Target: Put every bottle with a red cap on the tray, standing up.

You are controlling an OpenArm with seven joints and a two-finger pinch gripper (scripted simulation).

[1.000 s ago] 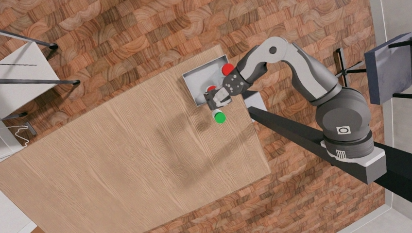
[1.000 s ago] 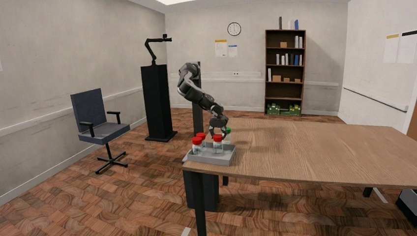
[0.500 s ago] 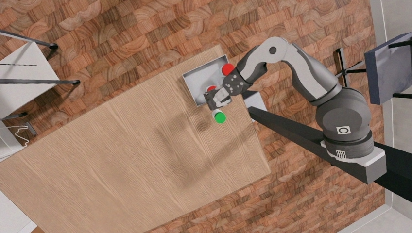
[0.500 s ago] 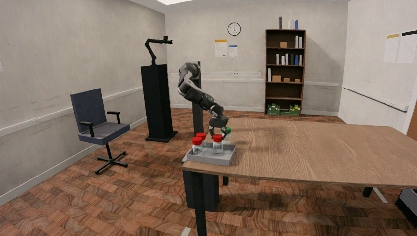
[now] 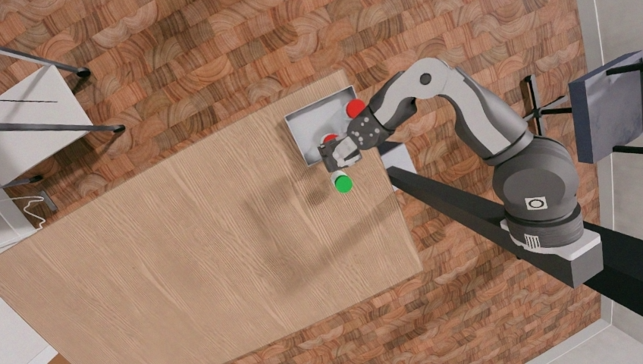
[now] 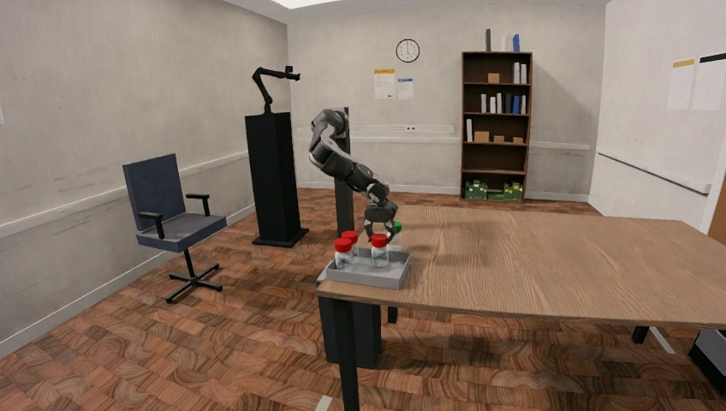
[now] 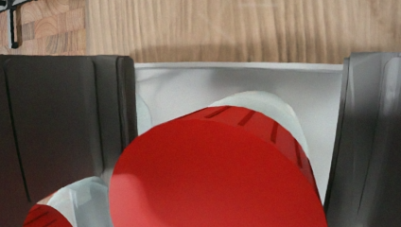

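The grey tray is 20 mm behind my hand, 60 mm to the right of it and 80 mm below it. Also, from my hand: green-capped bottle 30 mm ahead, 120 mm to the left, 50 mm below.
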